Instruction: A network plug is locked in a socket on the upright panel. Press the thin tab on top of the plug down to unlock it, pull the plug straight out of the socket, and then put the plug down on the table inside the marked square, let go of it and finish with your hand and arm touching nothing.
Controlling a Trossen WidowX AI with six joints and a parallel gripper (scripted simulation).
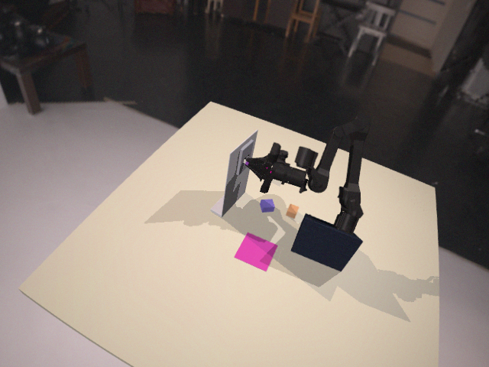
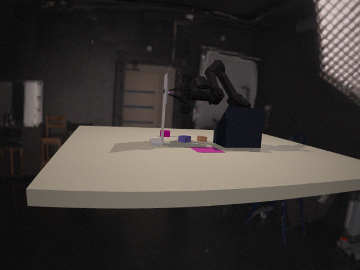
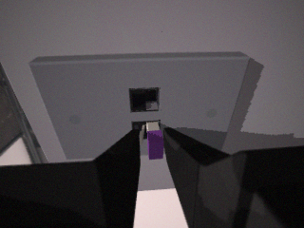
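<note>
Now: gripper tip 12 cm past the magenta marked square, 18 cm to the right of it and 23 cm above it. Round my gripper tip: network plug (right at my gripper tip); upright grey panel (2 cm ahead, 1 cm to the right, 9 cm below); thin pale tab (1 cm ahead, 1 cm above).
</note>
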